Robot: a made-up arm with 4 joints.
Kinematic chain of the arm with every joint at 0, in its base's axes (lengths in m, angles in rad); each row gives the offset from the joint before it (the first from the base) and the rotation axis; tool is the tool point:
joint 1: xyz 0 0 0.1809 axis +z
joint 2: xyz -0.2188 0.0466 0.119 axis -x
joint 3: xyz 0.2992 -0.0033 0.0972 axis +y
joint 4: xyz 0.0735 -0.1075 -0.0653 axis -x
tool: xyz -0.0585 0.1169 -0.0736
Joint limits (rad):
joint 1: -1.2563..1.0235
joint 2: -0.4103..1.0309
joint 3: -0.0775..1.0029
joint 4: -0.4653..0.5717
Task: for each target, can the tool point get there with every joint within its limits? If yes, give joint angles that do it. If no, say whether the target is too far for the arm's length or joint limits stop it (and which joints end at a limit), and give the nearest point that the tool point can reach.
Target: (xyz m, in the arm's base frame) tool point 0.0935 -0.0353 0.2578
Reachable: yes | joints -0.9674 -0.1069 0.0948 0.0038
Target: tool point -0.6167 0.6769 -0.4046
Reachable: no: too far | nearest point 0.0204 0.1160 0.2047 | short by 1.045 m
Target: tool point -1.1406 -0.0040 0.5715
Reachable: no: too far | nearest point -0.0722 -0.0003 0.3356 | short by 1.094 m
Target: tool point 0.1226 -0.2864 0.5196
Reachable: no: joint limits stop it (at a limit: joint 1, joint 2, joint 3, joint 4) | nearest point 0.0914 -0.0769 0.3289 | short by 0.285 m
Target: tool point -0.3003 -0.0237 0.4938
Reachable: no: joint limits stop it (at a limit: joint 2, joint 3, joint 4) | nearest point -0.0720 -0.0057 0.3356 | short by 0.278 m
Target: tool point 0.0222 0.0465 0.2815
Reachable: yes | joints -0.3439 0.1770 0.6904 -0.0235
